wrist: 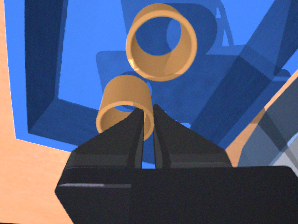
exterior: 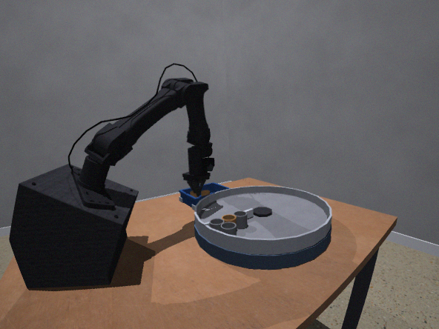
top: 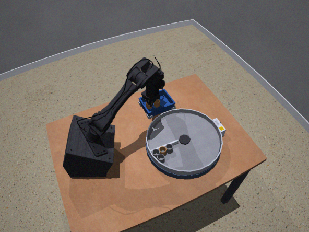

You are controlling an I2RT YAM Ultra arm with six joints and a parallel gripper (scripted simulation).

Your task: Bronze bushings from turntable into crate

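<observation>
Now: the blue crate 5 cm ahead of my hand and 2 cm below it. The rest, counted from my hand: grey turntable (33 cm to the right, 3 cm behind, 1 cm above).
</observation>
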